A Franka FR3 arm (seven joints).
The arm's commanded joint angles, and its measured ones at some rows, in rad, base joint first. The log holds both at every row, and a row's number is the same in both.
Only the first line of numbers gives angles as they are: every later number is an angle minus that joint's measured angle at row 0.
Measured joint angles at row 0:
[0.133 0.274 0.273 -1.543 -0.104 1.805 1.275]
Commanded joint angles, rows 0 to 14:
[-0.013 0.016 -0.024 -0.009 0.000 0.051 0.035]
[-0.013 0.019 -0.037 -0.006 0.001 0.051 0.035]
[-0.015 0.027 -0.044 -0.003 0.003 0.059 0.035]
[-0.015 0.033 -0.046 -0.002 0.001 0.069 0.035]
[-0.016 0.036 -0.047 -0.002 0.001 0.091 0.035]
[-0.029 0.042 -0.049 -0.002 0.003 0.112 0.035]
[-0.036 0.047 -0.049 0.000 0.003 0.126 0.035]
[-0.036 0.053 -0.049 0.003 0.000 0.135 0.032]
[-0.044 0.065 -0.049 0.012 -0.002 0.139 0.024]
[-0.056 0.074 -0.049 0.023 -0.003 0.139 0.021]
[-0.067 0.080 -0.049 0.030 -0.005 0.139 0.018]
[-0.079 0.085 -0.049 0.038 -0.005 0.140 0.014]
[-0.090 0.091 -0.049 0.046 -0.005 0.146 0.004]
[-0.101 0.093 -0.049 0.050 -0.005 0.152 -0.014]
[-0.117 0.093 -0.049 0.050 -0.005 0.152 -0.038]
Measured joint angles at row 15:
[-0.069 0.068 -0.060 0.016 0.001 0.135 0.012]
